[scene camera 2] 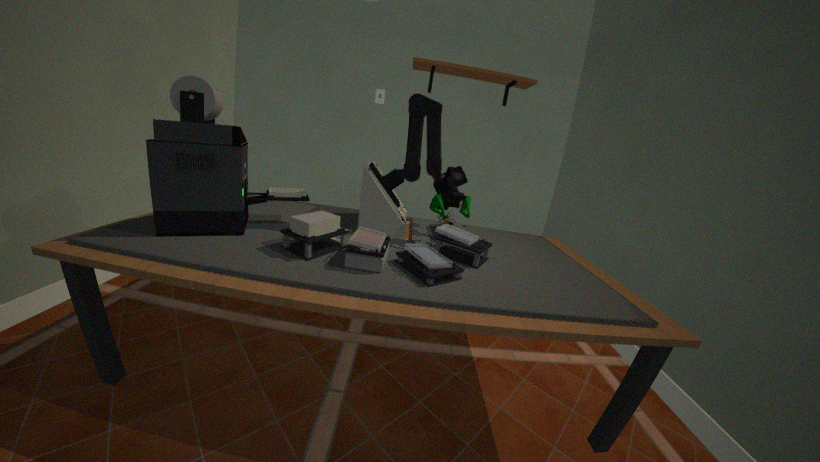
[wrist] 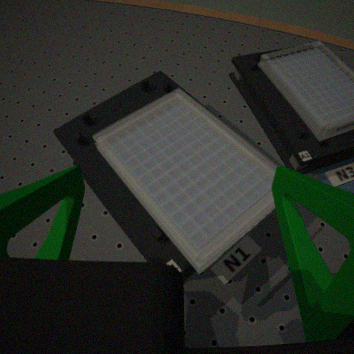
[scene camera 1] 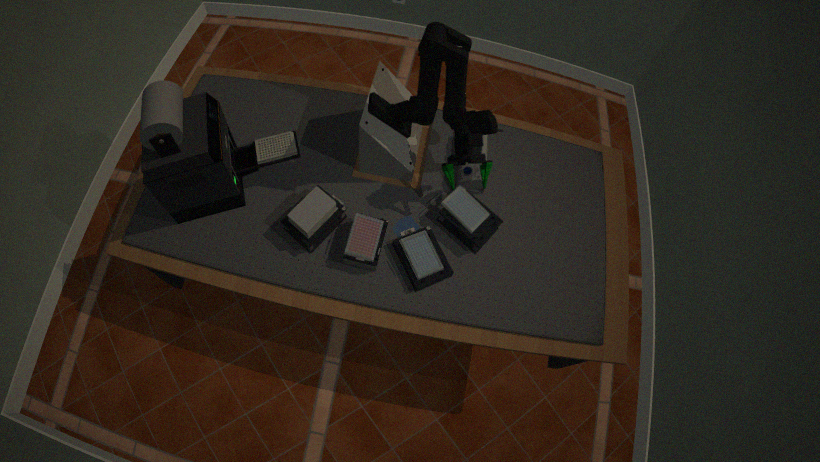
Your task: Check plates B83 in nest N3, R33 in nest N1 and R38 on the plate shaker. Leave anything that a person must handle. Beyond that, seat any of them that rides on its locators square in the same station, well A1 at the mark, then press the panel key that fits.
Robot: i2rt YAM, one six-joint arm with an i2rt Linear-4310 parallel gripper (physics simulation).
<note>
My gripper [scene camera 1: 469, 189] is open, with nothing in its grasp. Also in view: a pale blue plate [scene camera 1: 420, 252]. I also see a thick white plate [scene camera 1: 317, 207] and a button box [scene camera 1: 469, 176].
The thick white plate also shows in scene camera 2 [scene camera 2: 318, 223]. The pale blue plate is seen too in scene camera 2 [scene camera 2: 432, 259] and in the wrist view [wrist: 307, 75]. My gripper is seen too in scene camera 2 [scene camera 2: 456, 216] and in the wrist view [wrist: 177, 176]. The wrist view does not show the thick white plate: it is out of frame.
</note>
